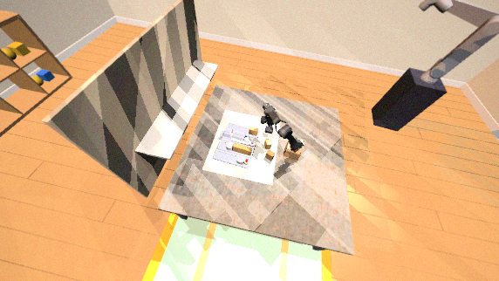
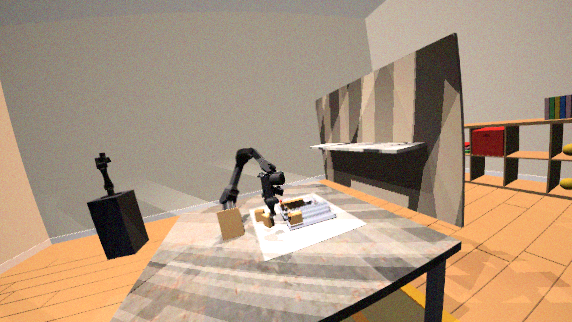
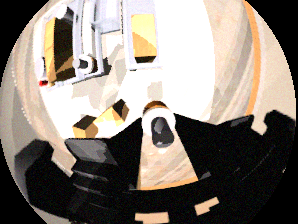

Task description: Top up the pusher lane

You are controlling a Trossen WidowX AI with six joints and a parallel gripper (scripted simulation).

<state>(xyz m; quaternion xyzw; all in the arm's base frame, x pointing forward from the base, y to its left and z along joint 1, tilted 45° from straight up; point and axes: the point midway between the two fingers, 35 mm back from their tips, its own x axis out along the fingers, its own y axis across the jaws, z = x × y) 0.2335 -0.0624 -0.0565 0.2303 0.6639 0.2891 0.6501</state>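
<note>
The lane unit lies 25 cm ahead of my gripper tip, 11 cm to the left of it and 10 cm below it. Also, from my gripper tip: shelf 61 cm ahead, 16 cm to the left, 25 cm above.
</note>
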